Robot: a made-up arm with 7 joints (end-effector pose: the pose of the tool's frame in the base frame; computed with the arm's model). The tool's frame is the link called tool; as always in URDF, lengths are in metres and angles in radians.
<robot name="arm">
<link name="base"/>
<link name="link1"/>
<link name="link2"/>
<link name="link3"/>
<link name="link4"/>
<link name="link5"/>
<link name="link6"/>
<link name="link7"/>
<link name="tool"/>
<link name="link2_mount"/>
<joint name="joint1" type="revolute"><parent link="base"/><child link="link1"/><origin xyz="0 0 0.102" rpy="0 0 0"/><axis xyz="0 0 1"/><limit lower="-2.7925" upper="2.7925"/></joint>
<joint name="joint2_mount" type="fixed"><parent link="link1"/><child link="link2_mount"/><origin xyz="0 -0.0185 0.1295" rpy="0 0 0"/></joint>
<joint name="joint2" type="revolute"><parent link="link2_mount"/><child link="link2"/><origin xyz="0 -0.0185 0.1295" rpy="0 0 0"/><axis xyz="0 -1 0"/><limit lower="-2.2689" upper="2.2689"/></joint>
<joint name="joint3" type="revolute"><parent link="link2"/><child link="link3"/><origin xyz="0 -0.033 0.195" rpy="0 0 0"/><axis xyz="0 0 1"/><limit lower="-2.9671" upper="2.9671"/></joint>
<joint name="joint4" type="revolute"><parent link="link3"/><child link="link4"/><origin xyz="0.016 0.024 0.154" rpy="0 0 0"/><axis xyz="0 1 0"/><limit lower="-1.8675" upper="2.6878"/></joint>
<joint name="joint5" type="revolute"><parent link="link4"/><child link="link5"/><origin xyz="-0.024 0.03 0.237" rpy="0 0 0"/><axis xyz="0 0 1"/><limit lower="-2.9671" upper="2.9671"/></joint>
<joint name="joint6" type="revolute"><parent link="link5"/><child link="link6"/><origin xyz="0 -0.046 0.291" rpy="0 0 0"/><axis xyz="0 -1 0"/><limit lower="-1.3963" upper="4.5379"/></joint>
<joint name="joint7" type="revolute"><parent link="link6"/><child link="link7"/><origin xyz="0.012 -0.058 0.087" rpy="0 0 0"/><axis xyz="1 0 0"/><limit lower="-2.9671" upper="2.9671"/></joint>
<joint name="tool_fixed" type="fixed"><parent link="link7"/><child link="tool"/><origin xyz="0 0 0" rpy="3.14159 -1.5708 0"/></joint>
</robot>
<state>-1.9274 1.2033 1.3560 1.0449 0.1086 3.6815 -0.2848</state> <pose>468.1 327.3 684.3 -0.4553 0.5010 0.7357 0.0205</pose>
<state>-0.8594 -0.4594 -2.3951 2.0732 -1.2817 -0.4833 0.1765</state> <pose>-564.6 -42.3 701.5 0.2464 0.6296 0.7000 0.2300</pose>
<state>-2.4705 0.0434 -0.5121 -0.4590 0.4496 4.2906 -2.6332</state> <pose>99.8 102.8 1175.3 -0.9950 -0.0271 0.0655 0.0709</pose>
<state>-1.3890 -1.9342 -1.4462 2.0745 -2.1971 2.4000 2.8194</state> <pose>-483.3 -179.5 85.4 0.1548 -0.8063 -0.5411 0.1820</pose>
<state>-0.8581 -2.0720 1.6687 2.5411 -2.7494 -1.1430 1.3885</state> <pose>308.4 196.2 515.3 0.8682 -0.2373 0.2958 0.3200</pose>
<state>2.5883 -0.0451 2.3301 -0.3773 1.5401 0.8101 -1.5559</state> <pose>-29.5 209.1 1288.4 0.0801 0.3820 0.6578 0.6442</pose>
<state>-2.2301 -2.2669 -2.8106 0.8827 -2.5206 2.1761 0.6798</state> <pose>-725.7 -336.1 157.9 -0.3639 -0.3529 0.6918 0.5142</pose>
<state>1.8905 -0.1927 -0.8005 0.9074 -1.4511 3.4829 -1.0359</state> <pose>136.0 414.7 1025.9 -0.7720 0.0612 0.6323 0.0201</pose>
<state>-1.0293 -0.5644 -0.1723 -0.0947 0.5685 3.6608 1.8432</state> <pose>155.0 -435.1 1020.2 0.2800 -0.6771 -0.5968 0.3270</pose>
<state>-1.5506 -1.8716 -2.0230 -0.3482 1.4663 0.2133 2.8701</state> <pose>39.9 -885.7 -3.3 -0.3763 -0.8976 0.0774 0.2163</pose>
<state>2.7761 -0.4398 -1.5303 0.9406 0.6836 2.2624 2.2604</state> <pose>-40.7 517.0 970.1 -0.1330 0.1158 0.3680 0.9129</pose>
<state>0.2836 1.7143 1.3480 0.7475 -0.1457 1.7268 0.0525</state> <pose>-848.1 -42.5 340.1 0.5187 -0.4899 -0.6284 0.3098</pose>
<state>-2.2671 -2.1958 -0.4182 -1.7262 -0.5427 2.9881 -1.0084</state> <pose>-180.1 -332.7 563.4 -0.2119 0.5293 -0.0308 0.8209</pose>
